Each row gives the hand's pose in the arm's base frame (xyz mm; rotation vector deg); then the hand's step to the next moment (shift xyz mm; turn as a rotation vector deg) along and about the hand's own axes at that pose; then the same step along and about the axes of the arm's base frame.
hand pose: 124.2 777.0 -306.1 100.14 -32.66 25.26
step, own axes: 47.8 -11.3 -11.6 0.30 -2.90 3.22
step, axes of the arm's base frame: 45.3 6.5 21.2 1.94 -2.60 -2.89
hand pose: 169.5 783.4 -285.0 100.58 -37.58 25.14
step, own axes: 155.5 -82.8 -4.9 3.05 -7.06 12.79
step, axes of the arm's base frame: 172.9 -11.4 32.4 6.32 -11.56 -7.01
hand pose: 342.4 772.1 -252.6 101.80 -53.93 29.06
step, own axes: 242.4 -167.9 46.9 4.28 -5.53 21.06
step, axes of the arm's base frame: 275.6 -101.0 54.8 5.13 -19.85 -8.49
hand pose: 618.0 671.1 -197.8 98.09 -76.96 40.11
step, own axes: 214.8 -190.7 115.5 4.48 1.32 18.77
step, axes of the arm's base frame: 234.3 -190.6 68.1 -1.24 -18.55 -5.35
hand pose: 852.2 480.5 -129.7 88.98 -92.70 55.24
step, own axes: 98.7 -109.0 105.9 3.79 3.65 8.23
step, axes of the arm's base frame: 105.6 -141.8 39.8 -3.70 -8.99 -0.92
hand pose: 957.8 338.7 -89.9 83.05 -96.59 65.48
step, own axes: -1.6 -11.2 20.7 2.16 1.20 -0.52
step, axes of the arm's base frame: 12.8 -18.2 -7.9 -1.63 -0.44 1.87
